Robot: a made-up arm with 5 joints.
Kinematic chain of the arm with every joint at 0, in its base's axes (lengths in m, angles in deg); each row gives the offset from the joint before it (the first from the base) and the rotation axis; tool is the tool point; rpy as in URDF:
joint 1: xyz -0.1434 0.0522 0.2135 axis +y
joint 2: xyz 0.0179 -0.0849 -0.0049 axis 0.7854 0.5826 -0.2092
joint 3: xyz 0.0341 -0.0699 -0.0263 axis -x
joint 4: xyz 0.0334 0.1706 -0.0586 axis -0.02 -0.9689 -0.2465
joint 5: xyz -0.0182 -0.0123 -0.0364 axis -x
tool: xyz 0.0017 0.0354 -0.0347 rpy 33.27 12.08 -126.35
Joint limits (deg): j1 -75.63..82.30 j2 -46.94..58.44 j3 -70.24..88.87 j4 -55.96..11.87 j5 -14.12..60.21
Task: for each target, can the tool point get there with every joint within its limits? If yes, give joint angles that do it. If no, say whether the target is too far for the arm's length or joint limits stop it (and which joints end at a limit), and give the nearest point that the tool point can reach.
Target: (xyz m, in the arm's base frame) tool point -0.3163 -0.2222 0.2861
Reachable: no: joint limits stop it (at a limit: joint 1, joint 3) | nearest point -0.3391 -0.1703 0.2027 | short by 0.101 m
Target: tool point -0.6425 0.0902 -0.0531
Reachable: no: too far | nearest point -0.4073 0.0094 0.0726 | short by 0.279 m
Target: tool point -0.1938 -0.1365 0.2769
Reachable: no: joint limits stop it (at a limit: joint 1, joint 2, joint 3, joint 4, joint 5) | nearest point -0.2196 -0.0788 0.3367 | short by 0.087 m
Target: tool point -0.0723 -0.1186 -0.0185
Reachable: yes | joints -13.24 9.25 61.52 -21.34 50.45
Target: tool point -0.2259 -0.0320 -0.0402
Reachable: yes | joints 16.35 19.17 57.56 -19.43 -1.13
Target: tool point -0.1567 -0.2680 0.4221
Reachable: no: joint limits stop it (at a limit: joint 1, joint 2, joint 3, joint 4, joint 5) | nearest point -0.1301 -0.2737 0.3772 | short by 0.052 m
